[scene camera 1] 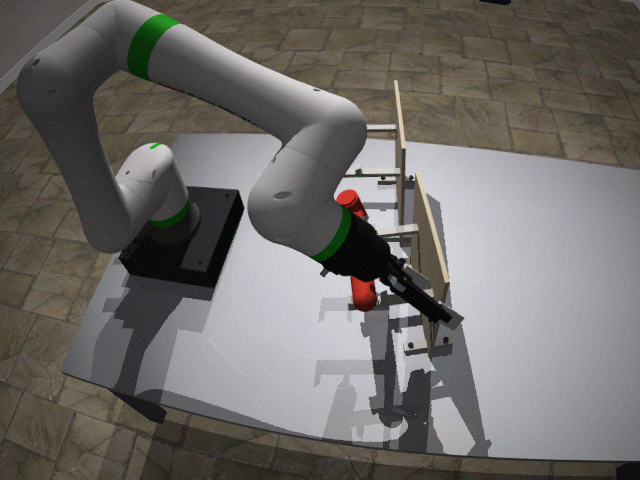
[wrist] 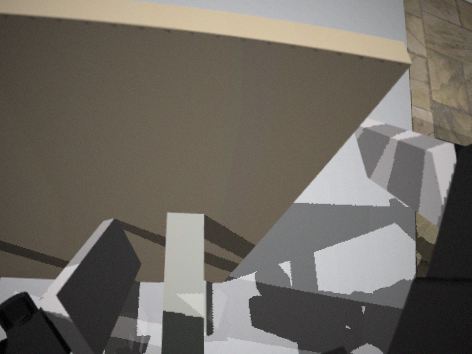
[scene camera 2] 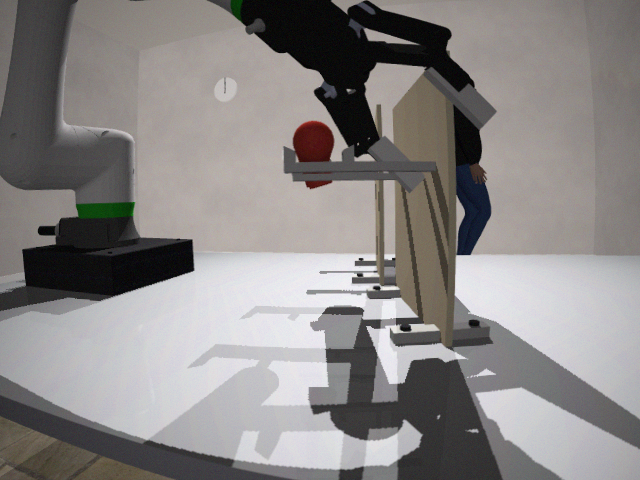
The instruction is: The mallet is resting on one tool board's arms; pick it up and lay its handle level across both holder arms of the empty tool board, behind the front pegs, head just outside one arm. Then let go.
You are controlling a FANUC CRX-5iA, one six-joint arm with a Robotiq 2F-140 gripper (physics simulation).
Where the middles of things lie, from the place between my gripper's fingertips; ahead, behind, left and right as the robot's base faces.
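Scene:
With the red mallet (scene camera 2: 313, 141) in the scene, my gripper is now 20 mm below it and 120 mm to the right of it. My gripper is also 150 mm past the mallet.

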